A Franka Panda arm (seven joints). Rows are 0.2 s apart.
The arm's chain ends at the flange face. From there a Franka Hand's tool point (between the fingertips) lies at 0.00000 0.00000 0.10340 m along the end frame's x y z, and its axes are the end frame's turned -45 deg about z.
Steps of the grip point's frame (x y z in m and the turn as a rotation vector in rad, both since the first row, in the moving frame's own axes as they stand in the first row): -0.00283, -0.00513, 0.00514, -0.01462, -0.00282, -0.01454; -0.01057, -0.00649, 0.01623, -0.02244, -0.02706, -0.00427; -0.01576, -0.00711, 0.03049, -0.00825, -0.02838, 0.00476; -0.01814, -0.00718, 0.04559, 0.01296, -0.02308, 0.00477; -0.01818, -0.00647, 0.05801, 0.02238, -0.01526, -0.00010; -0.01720, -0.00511, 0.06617, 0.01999, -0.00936, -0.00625
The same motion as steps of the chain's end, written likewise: -0.00650, -0.00290, 0.00515, -0.01233, 0.00834, -0.01454; -0.01173, -0.00073, 0.01629, -0.03500, -0.00327, -0.00427; -0.01469, 0.00344, 0.03054, -0.02590, -0.01423, 0.00476; -0.01527, 0.00702, 0.04563, -0.00716, -0.02548, 0.00477; -0.01468, 0.00880, 0.05805, 0.00503, -0.02662, -0.00010; -0.01363, 0.00932, 0.06620, 0.00752, -0.02075, -0.00625
